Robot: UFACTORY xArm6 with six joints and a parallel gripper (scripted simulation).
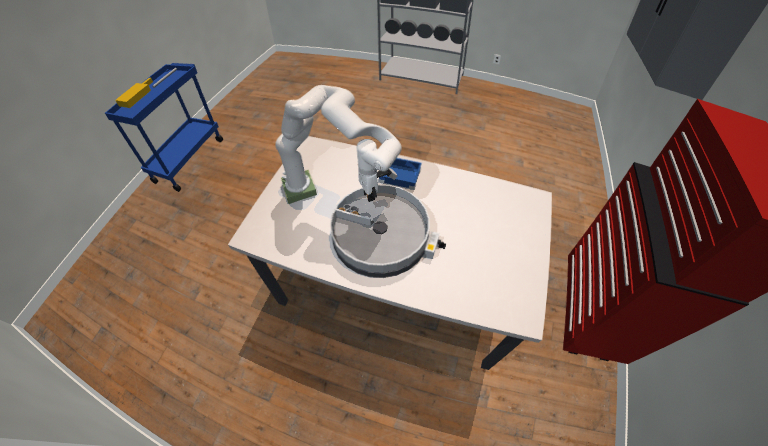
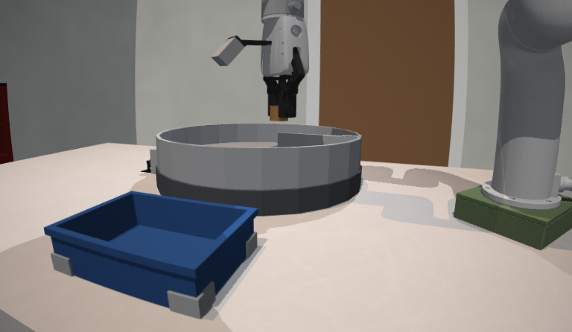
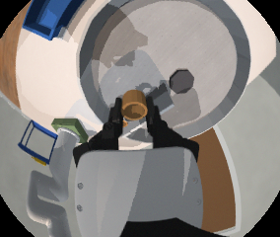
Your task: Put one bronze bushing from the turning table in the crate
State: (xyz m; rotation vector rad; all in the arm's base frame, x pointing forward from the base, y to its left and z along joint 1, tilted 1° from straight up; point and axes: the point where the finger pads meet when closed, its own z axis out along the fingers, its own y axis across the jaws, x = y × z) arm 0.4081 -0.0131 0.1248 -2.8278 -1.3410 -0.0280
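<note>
Right now the blue crate is 300 mm to the left of my hand, 140 mm below it and 20 mm ahead of it. Round my hand: turning table disc (110 mm below, 80 mm ahead, 70 mm to the right).
</note>
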